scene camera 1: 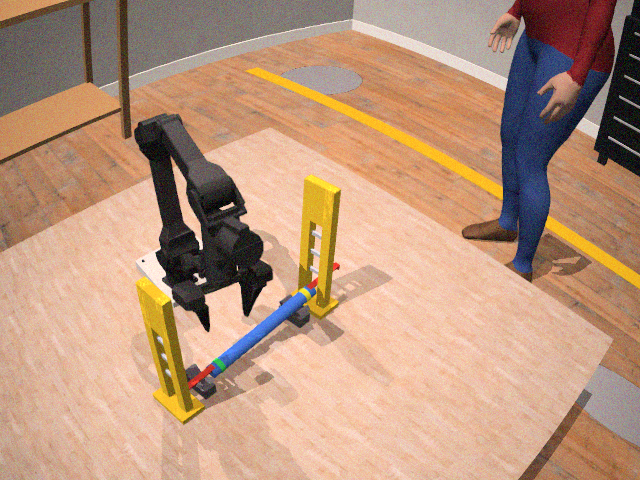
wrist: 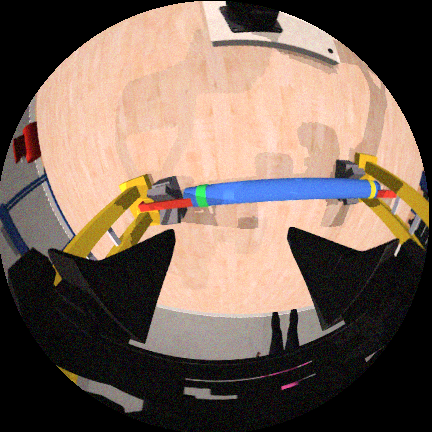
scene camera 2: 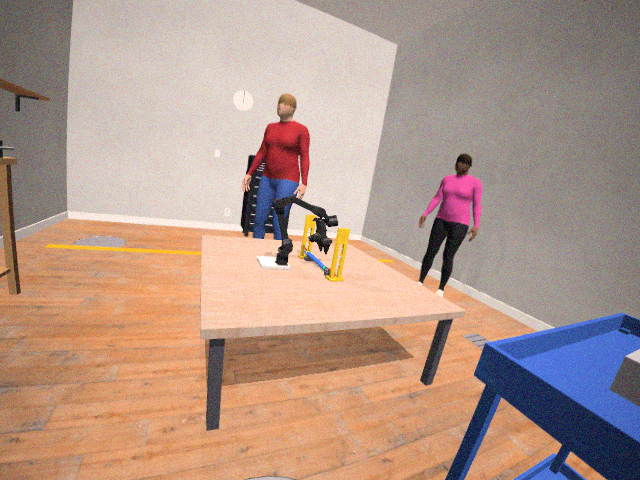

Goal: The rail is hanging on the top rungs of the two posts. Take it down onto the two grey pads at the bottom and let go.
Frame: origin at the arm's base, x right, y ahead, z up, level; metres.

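Where they show: gripper, fingertip midpoint: [scene camera 1: 226,323] [wrist: 233,234] [scene camera 2: 323,253]; arm's base, link origin: [scene camera 1: 179,280] [scene camera 2: 281,263].
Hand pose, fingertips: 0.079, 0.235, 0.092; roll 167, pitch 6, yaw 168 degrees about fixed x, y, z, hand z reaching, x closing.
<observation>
Each offset is from my fingertips to the top centre of the thing, as dx, dy, dz. Level surfaces: height alone.
The rail {-0.086, +0.010, -0.043} [scene camera 1: 263,328] [scene camera 2: 316,262] [wrist: 280,191] is a blue bar with a green band, a yellow band and thin red ends. It lies low between the two yellow posts, its ends over the grey pads, and looks to rest on them. The green-banded end is at the near pad {+0.094, +0.005, -0.066} [scene camera 1: 205,386] [wrist: 162,189], the yellow-banded end at the far pad {-0.181, +0.013, -0.066} [scene camera 1: 299,316] [wrist: 346,169]. The near post {+0.156, +0.004, +0.190} [scene camera 1: 155,304] [wrist: 102,222] and far post {-0.243, +0.015, +0.190} [scene camera 1: 330,232] stand upright, their white rungs above the rail. My gripper [scene camera 1: 227,322] [wrist: 233,234] is open and empty, above and apart from the rail, fingers spread roughly along its length.
The arm's white base plate [scene camera 1: 149,266] [scene camera 2: 268,263] [wrist: 275,46] is on the wooden table {dz -0.110} [scene camera 1: 439,335] [scene camera 2: 310,310]. A person in red [scene camera 1: 537,134] [scene camera 2: 284,149] stands beyond the table; another in pink [scene camera 2: 460,201] stands farther right. A blue cart [scene camera 2: 547,382] stands at the lower right of scene camera 2.
</observation>
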